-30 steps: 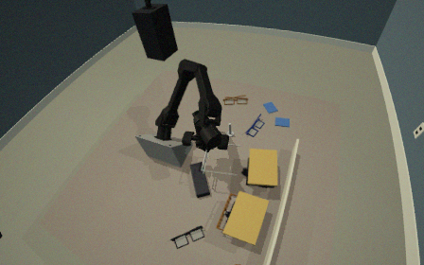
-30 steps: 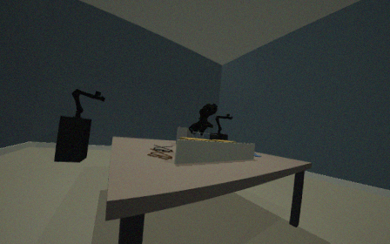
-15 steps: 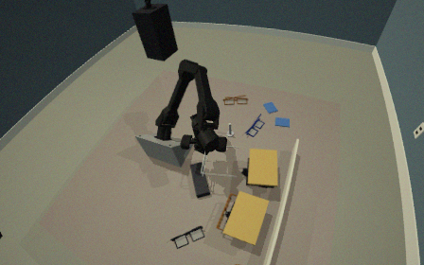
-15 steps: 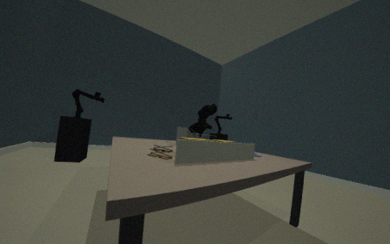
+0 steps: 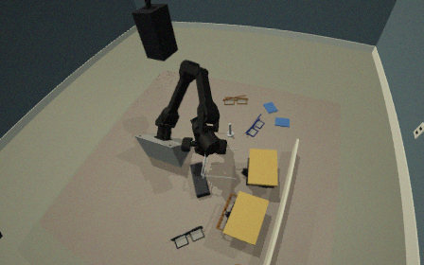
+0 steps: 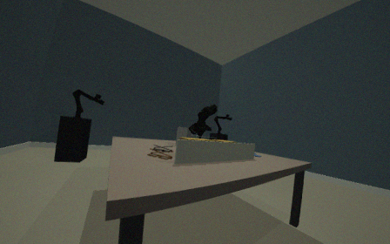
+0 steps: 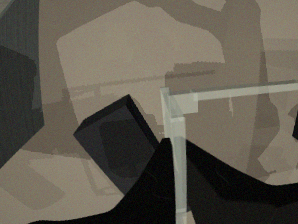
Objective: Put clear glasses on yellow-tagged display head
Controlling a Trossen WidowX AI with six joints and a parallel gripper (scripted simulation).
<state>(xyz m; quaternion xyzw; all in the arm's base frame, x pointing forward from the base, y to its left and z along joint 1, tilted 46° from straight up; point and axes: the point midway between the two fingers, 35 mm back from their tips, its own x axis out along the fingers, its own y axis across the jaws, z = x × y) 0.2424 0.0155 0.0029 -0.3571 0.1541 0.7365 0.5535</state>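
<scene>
Right now my gripper tip is 80 mm to the left of the black case and 80 mm above it. The rest, counted from my gripper tip: white post 220 mm to the left, 70 mm below; then long pale board 380 mm ahead, 40 mm to the right, 40 mm below.
</scene>
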